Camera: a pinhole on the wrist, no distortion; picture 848 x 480 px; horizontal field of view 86.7 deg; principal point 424.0 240.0 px. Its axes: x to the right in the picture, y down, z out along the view. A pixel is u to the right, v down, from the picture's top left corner.
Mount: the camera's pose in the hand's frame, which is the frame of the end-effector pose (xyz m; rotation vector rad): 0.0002 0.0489 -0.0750 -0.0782 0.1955 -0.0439
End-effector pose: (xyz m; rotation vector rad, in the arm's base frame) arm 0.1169 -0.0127 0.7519 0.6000 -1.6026 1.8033
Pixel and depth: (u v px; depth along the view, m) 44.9 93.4 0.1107
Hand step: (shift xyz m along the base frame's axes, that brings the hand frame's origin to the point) 0.0260 -0.0662 -0.0599
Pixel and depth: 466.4 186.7 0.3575
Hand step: -0.1140 -0.2525 0.0913
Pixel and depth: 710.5 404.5 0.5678
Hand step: -0.5585 -0.3238 0.2012
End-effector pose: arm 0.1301 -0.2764 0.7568 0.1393 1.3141 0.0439
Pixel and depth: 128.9 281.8 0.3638
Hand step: 0.2775 0.0774 0.2507
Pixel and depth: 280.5 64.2 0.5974
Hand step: 0.5198 -0.1816 0.1982
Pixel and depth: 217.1 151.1 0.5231
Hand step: 0.4395 -0.0567 0.2528
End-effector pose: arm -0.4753 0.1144 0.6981 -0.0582 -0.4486 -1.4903
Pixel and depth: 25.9 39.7 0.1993
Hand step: -0.0582 0.1780 0.0997
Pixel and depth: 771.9 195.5 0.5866
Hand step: -0.0865 -0.3984 0.5644
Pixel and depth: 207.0 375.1 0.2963
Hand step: 0.1007 0.1632 0.2290
